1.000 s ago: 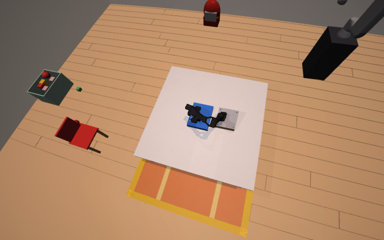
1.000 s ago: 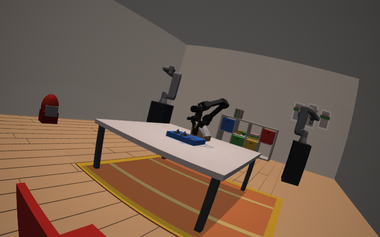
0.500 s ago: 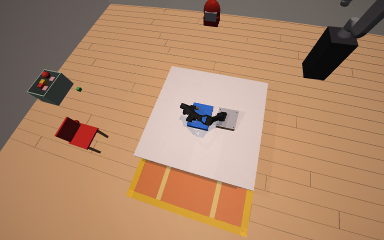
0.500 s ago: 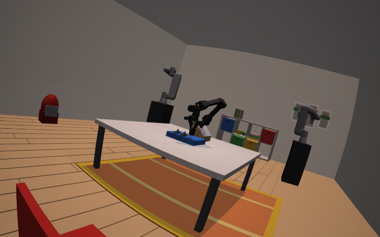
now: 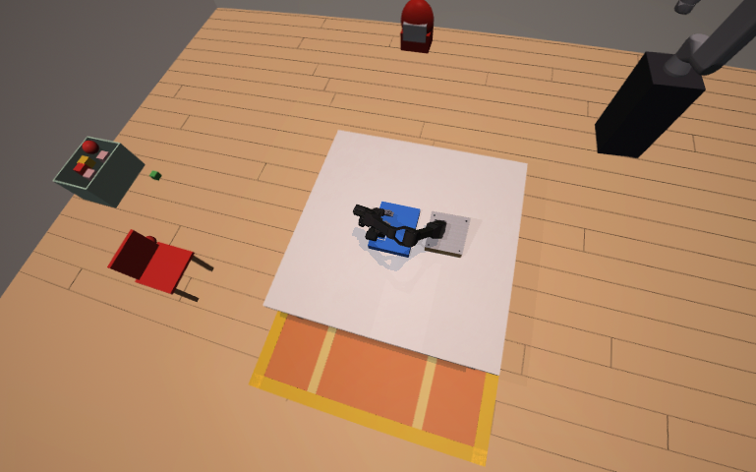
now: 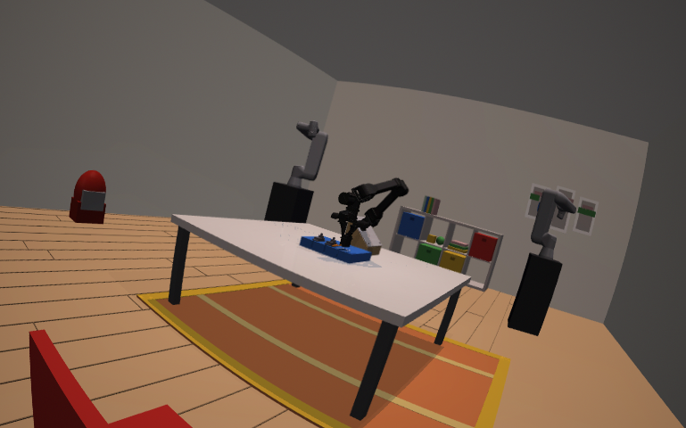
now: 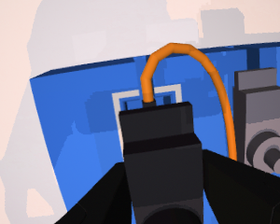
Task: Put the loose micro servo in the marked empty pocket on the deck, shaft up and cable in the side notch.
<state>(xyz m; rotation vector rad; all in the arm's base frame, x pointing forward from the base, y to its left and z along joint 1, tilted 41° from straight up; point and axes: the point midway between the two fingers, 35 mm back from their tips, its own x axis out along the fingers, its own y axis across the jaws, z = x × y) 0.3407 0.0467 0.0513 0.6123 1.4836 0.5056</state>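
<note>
Right now the blue deck is 130 mm behind my gripper tip, 90 mm below it and 70 mm to the right of it.
</note>
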